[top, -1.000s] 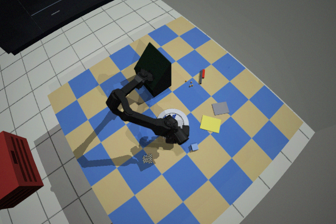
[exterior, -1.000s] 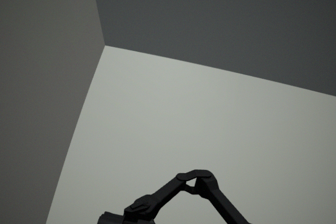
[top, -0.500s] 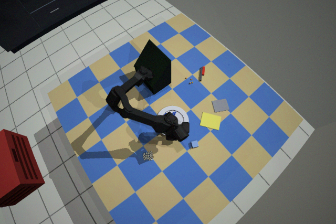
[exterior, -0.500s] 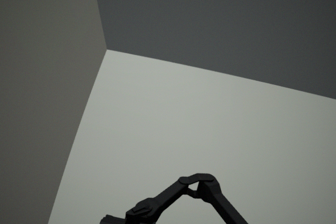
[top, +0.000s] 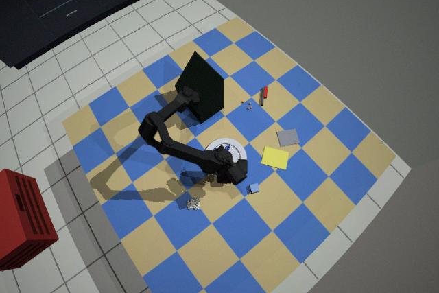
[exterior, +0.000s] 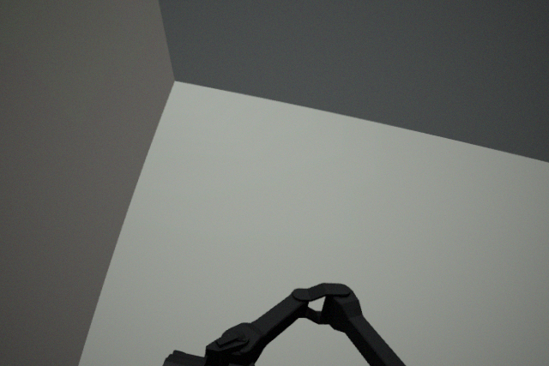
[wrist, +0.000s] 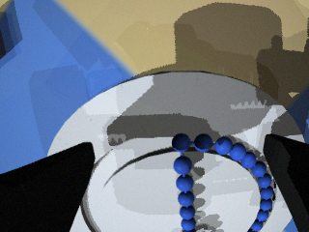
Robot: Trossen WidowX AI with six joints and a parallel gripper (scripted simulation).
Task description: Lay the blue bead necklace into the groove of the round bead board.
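The round white bead board is 5 cm behind my gripper tip, 4 cm to the left of it and 1 cm below it. Also, from my gripper tip: small blue cube 14 cm ahead, 7 cm to the left, 1 cm below; then grey square 2 cm ahead, 36 cm to the left, 2 cm below; then yellow pad 7 cm ahead, 24 cm to the left, 2 cm below.
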